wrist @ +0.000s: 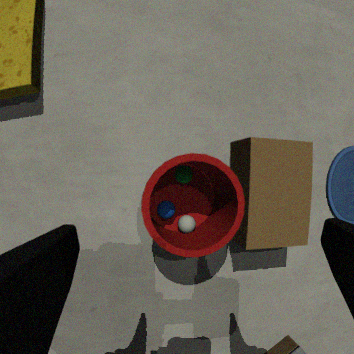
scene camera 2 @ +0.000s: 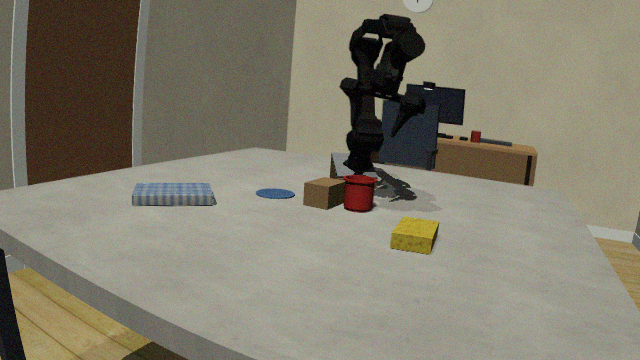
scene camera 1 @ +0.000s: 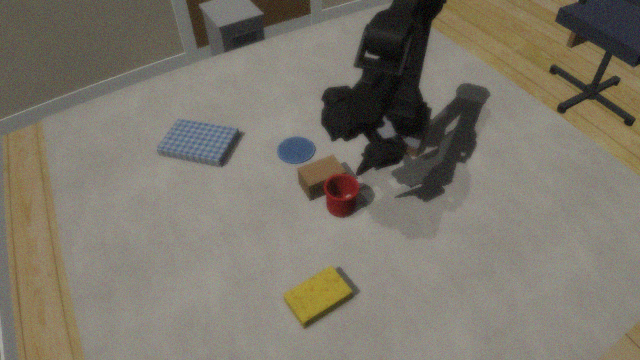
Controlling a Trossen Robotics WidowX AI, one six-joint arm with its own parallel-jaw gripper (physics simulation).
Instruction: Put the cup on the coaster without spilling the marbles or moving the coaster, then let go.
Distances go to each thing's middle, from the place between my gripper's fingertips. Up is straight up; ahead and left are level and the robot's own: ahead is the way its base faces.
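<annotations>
The brown block (scene camera 1: 311, 177) is 2 cm ahead of my hand, 9 cm to the right of it and 15 cm below it. I see the blue round coaster (scene camera 1: 294, 150) as well, 5 cm ahead of my hand, 17 cm below it and 22 cm to the right of it. The yellow sponge (scene camera 1: 318, 296), counted from my hand, is 11 cm ahead, 16 cm below and 18 cm to the left. As for the red cup (scene camera 2: 359, 190), it is 2 cm to the right of my hand and 14 cm below it.
</annotations>
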